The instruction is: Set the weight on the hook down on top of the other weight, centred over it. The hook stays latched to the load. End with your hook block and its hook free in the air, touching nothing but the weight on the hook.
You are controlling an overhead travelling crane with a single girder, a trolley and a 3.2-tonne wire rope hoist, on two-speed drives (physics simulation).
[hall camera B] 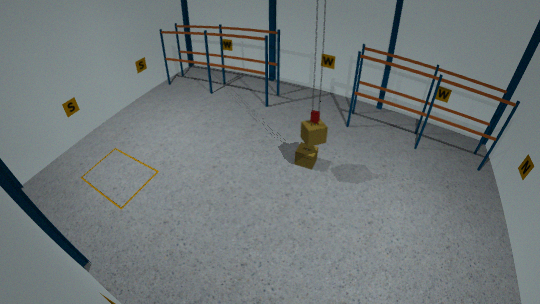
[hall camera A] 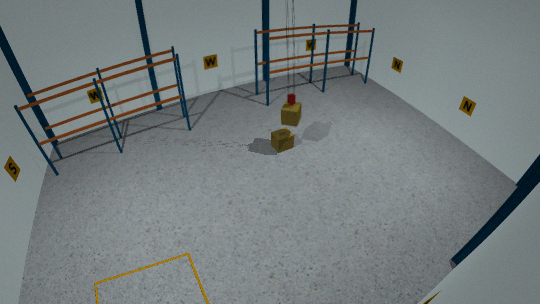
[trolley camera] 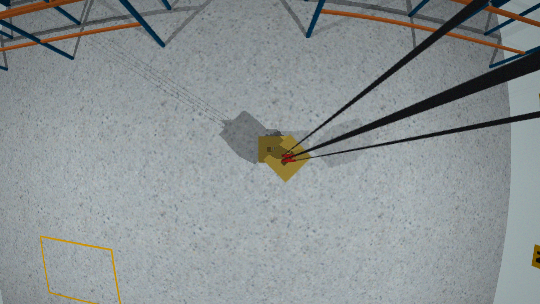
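My red hook block (hall camera A: 291, 99) (hall camera B: 315, 116) (trolley camera: 288, 158) hangs on its ropes with the hook latched to a yellow-brown box-shaped weight (hall camera A: 291, 115) (hall camera B: 314, 133) (trolley camera: 286, 173). This weight hangs in the air above the other weight. The other weight (hall camera A: 282, 141) (hall camera B: 306, 157) (trolley camera: 263, 153), also a yellow-brown box, stands on the floor. In the trolley view the hanging weight lies to the right of and below the other weight's centre, covers part of it and is turned diagonally to it. In hall camera A a small gap shows between them. The hook itself is too small to see clearly.
Blue and orange racks stand along the W wall, one (hall camera A: 111, 125) (hall camera B: 209, 75) towards the S side and one (hall camera A: 326, 60) (hall camera B: 424, 125) towards the N side. A yellow outlined rectangle (hall camera A: 141, 268) (hall camera B: 136, 160) (trolley camera: 76, 242) is marked on the floor, away from both weights.
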